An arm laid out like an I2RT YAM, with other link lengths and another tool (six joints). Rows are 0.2 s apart.
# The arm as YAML. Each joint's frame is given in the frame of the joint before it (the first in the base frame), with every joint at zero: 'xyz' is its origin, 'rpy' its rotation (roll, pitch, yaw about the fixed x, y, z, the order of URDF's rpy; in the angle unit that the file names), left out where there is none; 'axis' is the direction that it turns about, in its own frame. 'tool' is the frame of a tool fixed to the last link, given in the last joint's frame.
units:
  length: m
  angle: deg
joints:
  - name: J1
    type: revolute
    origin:
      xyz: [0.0, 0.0, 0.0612]
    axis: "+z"
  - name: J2
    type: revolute
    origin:
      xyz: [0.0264, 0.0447, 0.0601]
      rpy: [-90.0, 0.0, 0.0]
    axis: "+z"
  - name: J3
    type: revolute
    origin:
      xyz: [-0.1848, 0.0, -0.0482]
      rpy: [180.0, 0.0, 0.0]
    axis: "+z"
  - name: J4
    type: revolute
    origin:
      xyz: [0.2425, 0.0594, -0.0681]
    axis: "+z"
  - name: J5
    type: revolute
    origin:
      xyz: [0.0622, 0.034, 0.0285]
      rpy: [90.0, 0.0, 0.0]
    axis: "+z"
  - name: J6
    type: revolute
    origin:
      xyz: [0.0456, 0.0, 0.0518]
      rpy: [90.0, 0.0, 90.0]
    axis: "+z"
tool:
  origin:
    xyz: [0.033, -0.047, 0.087]
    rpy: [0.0, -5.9, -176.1]
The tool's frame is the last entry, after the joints.
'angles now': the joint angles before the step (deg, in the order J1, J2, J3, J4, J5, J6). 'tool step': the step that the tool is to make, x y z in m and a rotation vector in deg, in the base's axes. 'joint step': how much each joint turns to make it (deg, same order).
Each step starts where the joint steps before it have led.
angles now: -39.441, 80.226, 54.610, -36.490, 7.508, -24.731
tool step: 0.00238, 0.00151, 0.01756, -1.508, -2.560, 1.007
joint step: -0.001, -3.060, -0.001, -0.043, -0.897, -0.656
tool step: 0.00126, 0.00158, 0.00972, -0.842, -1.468, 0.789
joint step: 0.002, -1.793, -0.108, 0.041, -0.654, -0.524
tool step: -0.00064, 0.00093, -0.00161, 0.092, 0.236, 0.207
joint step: -0.001, -0.153, -0.372, 0.002, -0.045, -0.219
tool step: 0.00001, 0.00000, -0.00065, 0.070, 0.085, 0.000
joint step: 0.001, 0.110, 0.000, 0.000, 0.001, 0.001
